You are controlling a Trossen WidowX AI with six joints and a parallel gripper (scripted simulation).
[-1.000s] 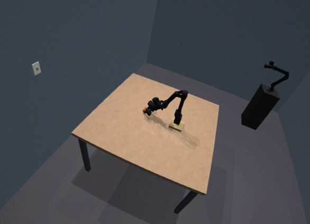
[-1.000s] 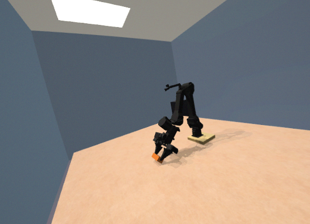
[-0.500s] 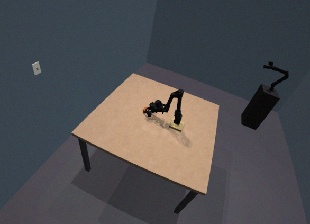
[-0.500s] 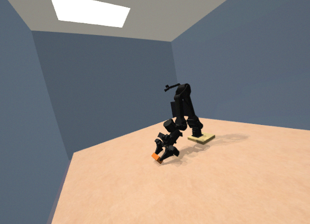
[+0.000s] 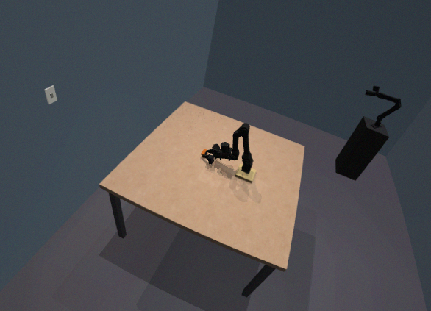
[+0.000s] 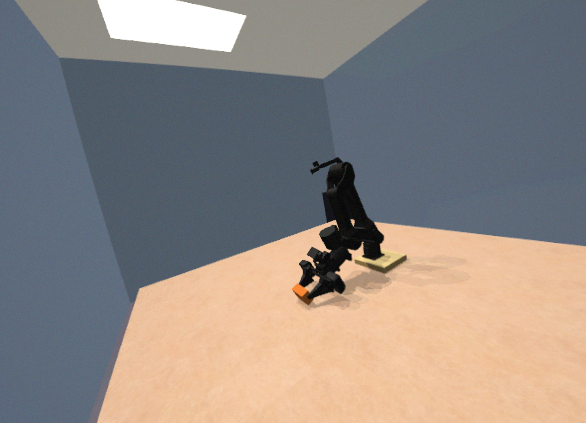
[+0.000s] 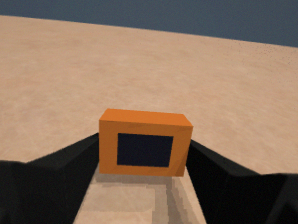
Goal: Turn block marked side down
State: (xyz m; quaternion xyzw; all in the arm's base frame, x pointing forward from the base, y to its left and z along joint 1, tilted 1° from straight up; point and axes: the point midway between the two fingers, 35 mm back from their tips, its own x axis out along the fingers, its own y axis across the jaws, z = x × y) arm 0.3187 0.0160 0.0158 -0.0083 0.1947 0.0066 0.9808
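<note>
Now: the orange block 1 cm behind my gripper tip.
</note>
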